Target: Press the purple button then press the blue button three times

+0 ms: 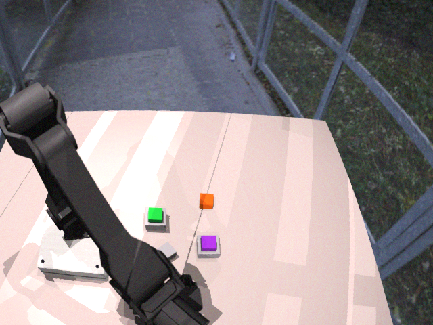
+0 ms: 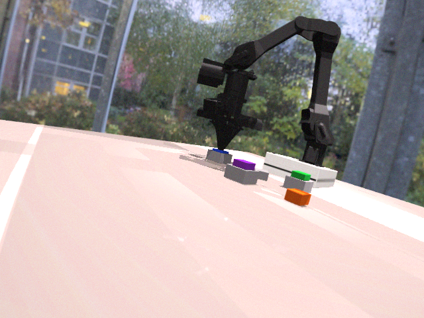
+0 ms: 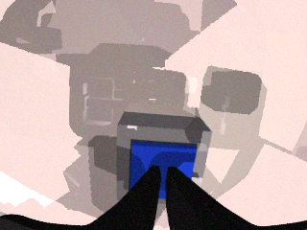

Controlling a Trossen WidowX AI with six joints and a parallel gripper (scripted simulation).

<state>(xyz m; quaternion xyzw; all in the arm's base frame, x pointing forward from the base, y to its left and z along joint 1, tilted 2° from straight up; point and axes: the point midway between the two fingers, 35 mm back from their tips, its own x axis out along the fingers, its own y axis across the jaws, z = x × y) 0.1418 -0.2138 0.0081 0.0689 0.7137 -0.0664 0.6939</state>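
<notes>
My gripper tip is now 150 mm short of the purple button and 140 mm to the right of it. From my gripper tip the other things lie so: grey block: 60 mm ahead, 150 mm to the left, 20 mm below; then green button: 50 mm ahead, 230 mm to the left; then blue button: 10 mm below.
</notes>
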